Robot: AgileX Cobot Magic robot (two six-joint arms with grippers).
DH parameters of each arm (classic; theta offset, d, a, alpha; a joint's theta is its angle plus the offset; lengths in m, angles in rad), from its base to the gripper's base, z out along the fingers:
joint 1: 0 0.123 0 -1.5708
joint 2: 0.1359 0 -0.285 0
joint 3: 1.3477 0 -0.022 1.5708
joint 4: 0 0.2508 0 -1.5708
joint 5: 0 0 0.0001 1.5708
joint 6: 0 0.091 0 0
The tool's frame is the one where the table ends.
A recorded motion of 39 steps. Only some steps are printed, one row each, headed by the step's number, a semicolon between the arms.
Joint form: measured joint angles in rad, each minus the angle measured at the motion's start. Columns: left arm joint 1, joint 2, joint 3, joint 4, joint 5, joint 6; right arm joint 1, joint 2, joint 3, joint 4, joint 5, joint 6.
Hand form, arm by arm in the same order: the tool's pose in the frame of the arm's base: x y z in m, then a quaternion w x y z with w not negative. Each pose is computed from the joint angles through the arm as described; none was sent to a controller.
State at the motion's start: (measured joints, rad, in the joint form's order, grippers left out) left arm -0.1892 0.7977 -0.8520 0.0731 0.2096 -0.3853; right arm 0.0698 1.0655 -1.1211 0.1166 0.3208 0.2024
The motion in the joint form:
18: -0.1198 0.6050 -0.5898 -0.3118 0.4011 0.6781; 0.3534 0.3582 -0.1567 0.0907 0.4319 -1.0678
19: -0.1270 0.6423 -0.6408 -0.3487 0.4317 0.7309; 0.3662 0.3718 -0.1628 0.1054 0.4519 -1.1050
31: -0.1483 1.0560 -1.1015 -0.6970 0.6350 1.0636; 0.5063 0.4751 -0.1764 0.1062 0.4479 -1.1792
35: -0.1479 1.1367 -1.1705 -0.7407 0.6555 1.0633; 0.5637 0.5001 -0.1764 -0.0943 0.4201 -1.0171
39: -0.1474 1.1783 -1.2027 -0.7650 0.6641 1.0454; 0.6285 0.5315 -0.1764 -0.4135 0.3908 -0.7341
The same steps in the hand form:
18: 0.2984 -0.1082 0.4203 0.51230 0.20587 0.82607 -0.11303; 0.2784 0.1395 0.3505 0.38022 -0.51975 0.76497 0.01055
19: 0.3054 -0.1155 0.4230 0.50660 0.22693 0.82317 -0.11937; 0.2780 0.1450 0.3472 0.36925 -0.53941 0.75660 0.01564
31: 0.3905 -0.1792 0.4085 0.46370 0.34403 0.78616 -0.22039; 0.2743 0.1949 0.3180 0.32886 -0.62382 0.70820 0.03389
35: 0.4078 -0.1884 0.3952 0.45065 0.34033 0.78862 -0.24327; 0.2754 0.2040 0.3095 0.31839 -0.62381 0.71353 -0.01913
39: 0.4166 -0.1930 0.3870 0.44101 0.33026 0.79313 -0.25957; 0.2801 0.2124 0.3028 0.32383 -0.60269 0.72234 -0.10059

